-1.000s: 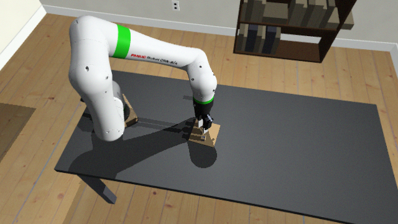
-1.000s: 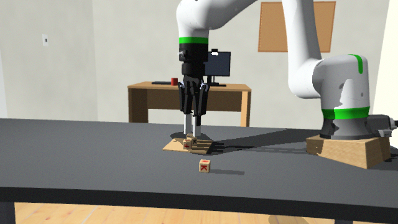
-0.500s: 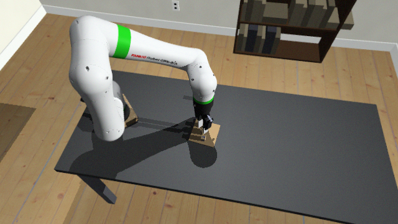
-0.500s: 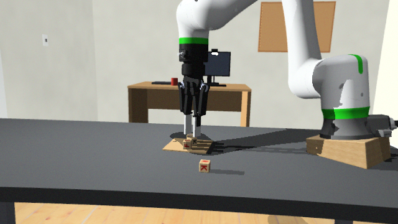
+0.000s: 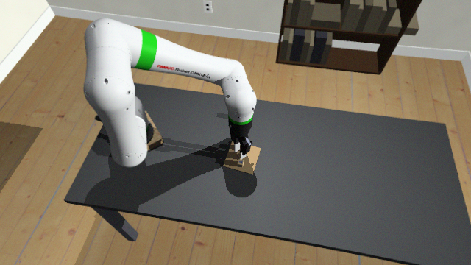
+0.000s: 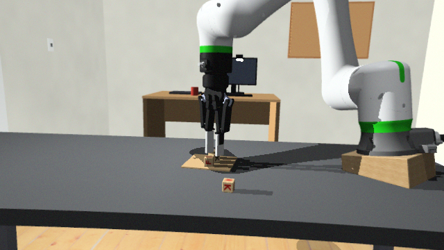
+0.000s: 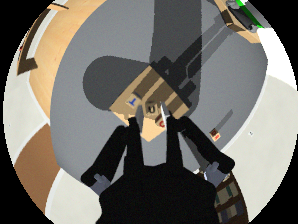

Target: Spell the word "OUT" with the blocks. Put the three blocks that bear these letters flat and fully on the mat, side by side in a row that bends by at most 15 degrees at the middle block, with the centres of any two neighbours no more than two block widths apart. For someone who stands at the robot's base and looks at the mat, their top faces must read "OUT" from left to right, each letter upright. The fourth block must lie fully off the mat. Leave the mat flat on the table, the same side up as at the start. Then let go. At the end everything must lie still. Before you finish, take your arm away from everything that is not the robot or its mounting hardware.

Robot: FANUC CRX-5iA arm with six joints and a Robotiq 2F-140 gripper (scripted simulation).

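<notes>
Now: hand 10 mm short of the tan mat and 60 mm above it.
</notes>
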